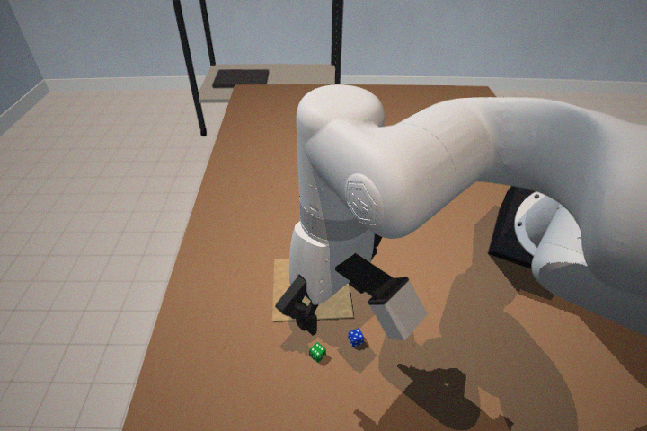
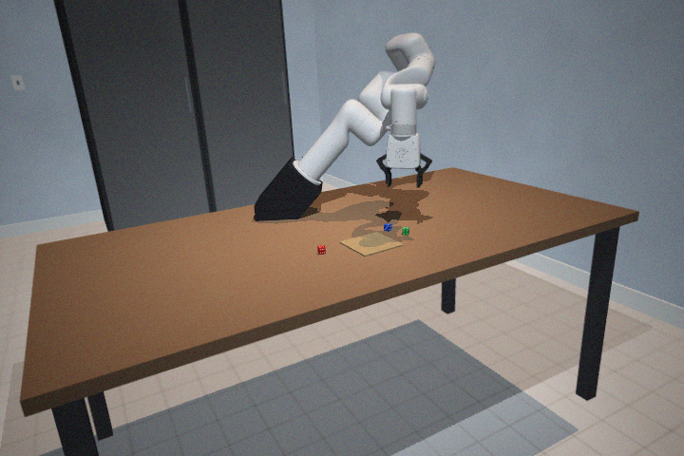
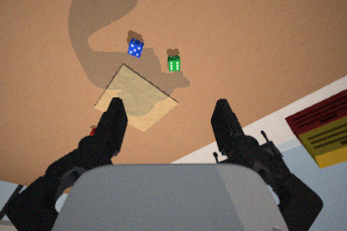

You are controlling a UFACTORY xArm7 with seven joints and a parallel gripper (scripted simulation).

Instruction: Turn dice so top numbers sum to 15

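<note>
Now: hand 80 mm short of the red die, 290 mm to the left of it and 150 mm above it. Round my hand: blue die (30 mm behind, 40 mm to the right, 150 mm below); tan mat (60 mm ahead, 130 mm to the right, 160 mm below); green die (20 mm ahead, 150 mm below).
</note>
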